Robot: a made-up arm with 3 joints. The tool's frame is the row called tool. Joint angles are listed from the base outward.
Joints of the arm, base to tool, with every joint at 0 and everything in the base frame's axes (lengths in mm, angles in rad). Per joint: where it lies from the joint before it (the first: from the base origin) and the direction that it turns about. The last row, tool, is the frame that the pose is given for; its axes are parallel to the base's.
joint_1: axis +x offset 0 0 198.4
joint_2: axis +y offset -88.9 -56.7 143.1
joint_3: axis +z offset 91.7 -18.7 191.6
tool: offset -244.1 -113 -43.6
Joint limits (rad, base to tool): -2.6..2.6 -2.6..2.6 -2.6..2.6
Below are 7 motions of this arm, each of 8 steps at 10 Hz.
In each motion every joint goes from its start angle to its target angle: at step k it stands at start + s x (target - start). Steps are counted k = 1, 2, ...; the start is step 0. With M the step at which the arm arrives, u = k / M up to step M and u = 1 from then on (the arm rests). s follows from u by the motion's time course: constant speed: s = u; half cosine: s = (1 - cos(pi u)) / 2; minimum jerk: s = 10 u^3 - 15 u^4 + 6 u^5.
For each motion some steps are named. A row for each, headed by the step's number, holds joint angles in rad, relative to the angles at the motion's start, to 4 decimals.
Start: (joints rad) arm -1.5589 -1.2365 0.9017
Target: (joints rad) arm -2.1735 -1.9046 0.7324
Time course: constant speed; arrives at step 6
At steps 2, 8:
2: -0.2049 -0.2227 -0.0564
8: -0.6146 -0.6681 -0.1693

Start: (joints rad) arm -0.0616 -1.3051 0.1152
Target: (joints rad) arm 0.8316 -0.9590 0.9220
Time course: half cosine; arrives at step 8
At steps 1, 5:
1: 0.0340 0.0132 0.0307
5: 0.6175 0.2393 0.5578

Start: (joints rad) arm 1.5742 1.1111 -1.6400
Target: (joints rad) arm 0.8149 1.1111 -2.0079
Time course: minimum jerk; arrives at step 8
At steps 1, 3, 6, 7, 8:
1: -0.0122 0.0000 -0.0059
3: -0.2090 0.0000 -0.1012
6: -0.6807 0.0000 -0.3298
7: -0.7471 0.0000 -0.3620
8: -0.7593 0.0000 -0.3679

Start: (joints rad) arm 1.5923 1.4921 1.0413
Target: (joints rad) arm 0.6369 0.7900 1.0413
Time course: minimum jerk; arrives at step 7
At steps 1, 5, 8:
1: -0.0222 -0.0163 0.0000
5: -0.8172 -0.6005 0.0000
8: -0.9554 -0.7021 0.0000

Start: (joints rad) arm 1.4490 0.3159 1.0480
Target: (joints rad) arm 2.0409 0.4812 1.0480
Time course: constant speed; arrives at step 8
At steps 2, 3, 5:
2: 0.1480 0.0413 0.0000
3: 0.2220 0.0620 0.0000
5: 0.3699 0.1033 0.0000

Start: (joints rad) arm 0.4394 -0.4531 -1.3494
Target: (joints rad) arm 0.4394 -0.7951 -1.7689
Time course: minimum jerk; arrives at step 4
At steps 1, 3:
1: 0.0000 -0.0354 -0.0434
3: 0.0000 -0.3066 -0.3761

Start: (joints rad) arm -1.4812 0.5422 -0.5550
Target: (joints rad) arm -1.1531 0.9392 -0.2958
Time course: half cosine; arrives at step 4
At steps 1, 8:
1: 0.0480 0.0581 0.0380
8: 0.3281 0.3970 0.2592

